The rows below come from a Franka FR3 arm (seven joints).
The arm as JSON. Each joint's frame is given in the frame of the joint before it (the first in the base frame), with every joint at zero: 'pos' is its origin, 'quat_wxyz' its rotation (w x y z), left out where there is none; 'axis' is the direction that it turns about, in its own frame. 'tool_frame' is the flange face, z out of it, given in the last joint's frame.
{
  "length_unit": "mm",
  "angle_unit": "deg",
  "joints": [
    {
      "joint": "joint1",
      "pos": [
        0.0,
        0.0,
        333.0
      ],
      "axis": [
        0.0,
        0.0,
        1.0
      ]
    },
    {
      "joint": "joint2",
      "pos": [
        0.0,
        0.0,
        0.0
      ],
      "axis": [
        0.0,
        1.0,
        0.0
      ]
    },
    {
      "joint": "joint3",
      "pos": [
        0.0,
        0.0,
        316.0
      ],
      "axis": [
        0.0,
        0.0,
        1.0
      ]
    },
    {
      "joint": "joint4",
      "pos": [
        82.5,
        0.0,
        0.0
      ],
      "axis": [
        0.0,
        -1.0,
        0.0
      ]
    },
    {
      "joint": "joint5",
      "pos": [
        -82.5,
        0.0,
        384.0
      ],
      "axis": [
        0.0,
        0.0,
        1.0
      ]
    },
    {
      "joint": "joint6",
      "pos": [
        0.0,
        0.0,
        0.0
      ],
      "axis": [
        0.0,
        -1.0,
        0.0
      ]
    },
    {
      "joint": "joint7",
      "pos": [
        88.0,
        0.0,
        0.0
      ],
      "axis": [
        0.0,
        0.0,
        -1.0
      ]
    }
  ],
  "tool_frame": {
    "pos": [
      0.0,
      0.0,
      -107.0
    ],
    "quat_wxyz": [
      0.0,
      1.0,
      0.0,
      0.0
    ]
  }
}
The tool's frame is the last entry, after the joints.
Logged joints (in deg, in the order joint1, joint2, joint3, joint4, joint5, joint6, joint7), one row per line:
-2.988 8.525 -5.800 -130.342 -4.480 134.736 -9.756
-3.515 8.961 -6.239 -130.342 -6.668 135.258 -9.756
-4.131 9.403 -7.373 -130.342 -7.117 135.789 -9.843
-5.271 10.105 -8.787 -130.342 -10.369 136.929 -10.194
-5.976 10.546 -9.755 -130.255 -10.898 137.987 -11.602
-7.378 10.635 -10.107 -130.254 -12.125 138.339 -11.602
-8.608 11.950 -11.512 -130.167 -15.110 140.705 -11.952
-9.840 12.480 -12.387 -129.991 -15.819 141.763 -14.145
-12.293 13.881 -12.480 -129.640 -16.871 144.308 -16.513
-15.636 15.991 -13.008 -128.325 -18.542 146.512 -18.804
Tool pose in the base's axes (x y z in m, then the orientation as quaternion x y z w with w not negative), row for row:
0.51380 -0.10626 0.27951 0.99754 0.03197 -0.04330 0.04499
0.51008 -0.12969 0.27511 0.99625 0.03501 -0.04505 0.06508
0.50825 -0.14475 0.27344 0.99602 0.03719 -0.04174 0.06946
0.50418 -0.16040 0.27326 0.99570 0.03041 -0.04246 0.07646
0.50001 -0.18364 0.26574 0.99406 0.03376 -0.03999 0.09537
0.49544 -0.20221 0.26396 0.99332 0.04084 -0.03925 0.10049
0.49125 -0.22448 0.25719 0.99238 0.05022 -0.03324 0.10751
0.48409 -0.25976 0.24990 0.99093 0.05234 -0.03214 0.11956
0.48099 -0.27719 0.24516 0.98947 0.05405 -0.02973 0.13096
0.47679 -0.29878 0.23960 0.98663 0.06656 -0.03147 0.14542
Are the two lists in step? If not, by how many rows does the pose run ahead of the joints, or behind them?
The pose runs 2 rows ahead of the joints: the pose in row i belongs to the joints in row i + 2.
